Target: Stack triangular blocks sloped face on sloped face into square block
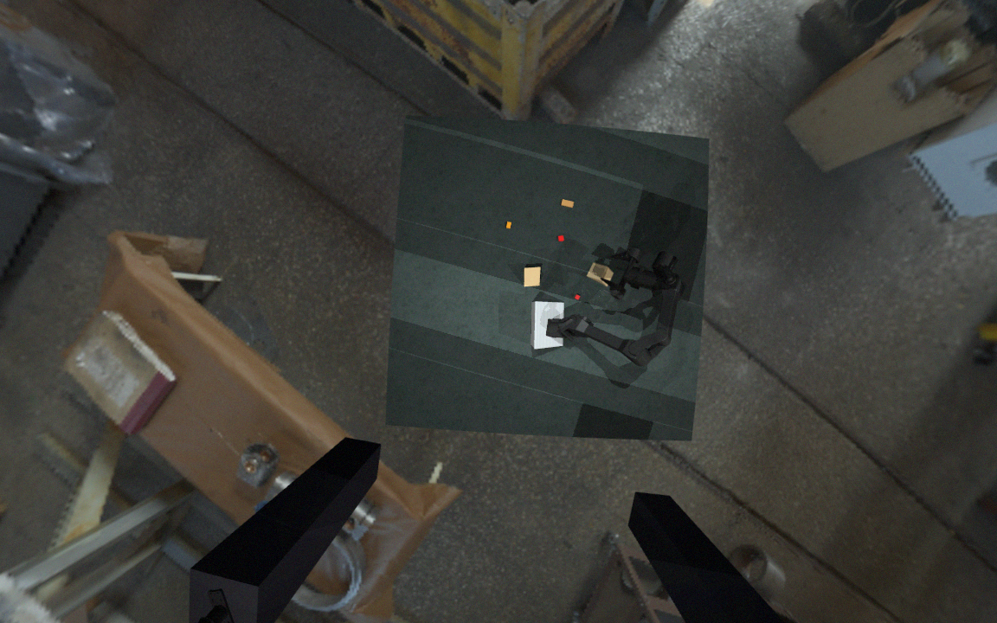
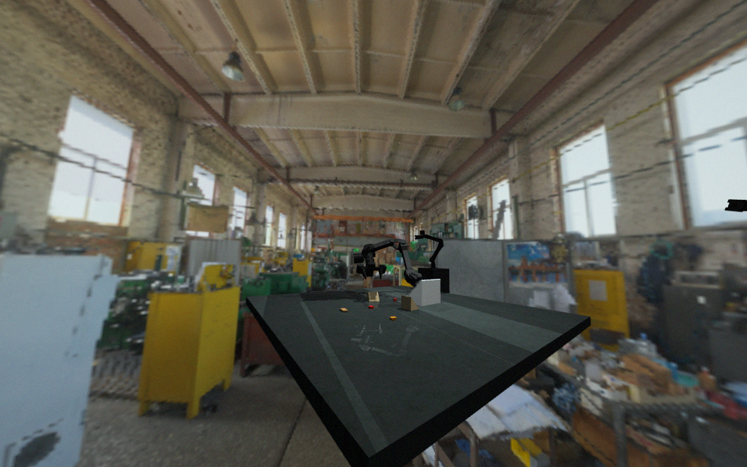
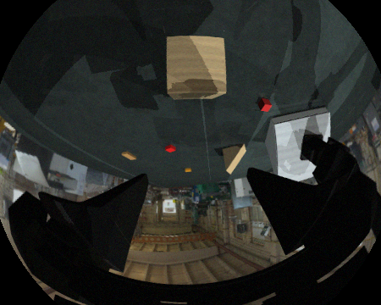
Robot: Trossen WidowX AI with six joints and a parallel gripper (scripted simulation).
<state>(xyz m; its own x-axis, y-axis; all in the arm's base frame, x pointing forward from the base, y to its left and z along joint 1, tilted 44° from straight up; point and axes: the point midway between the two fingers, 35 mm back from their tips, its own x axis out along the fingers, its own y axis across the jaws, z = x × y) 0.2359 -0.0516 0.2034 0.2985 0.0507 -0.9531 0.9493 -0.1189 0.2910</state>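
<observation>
Now: the tan triangular block 10 mm behind my gripper tip, 20 mm to the right of it and 100 mm below it.
</observation>
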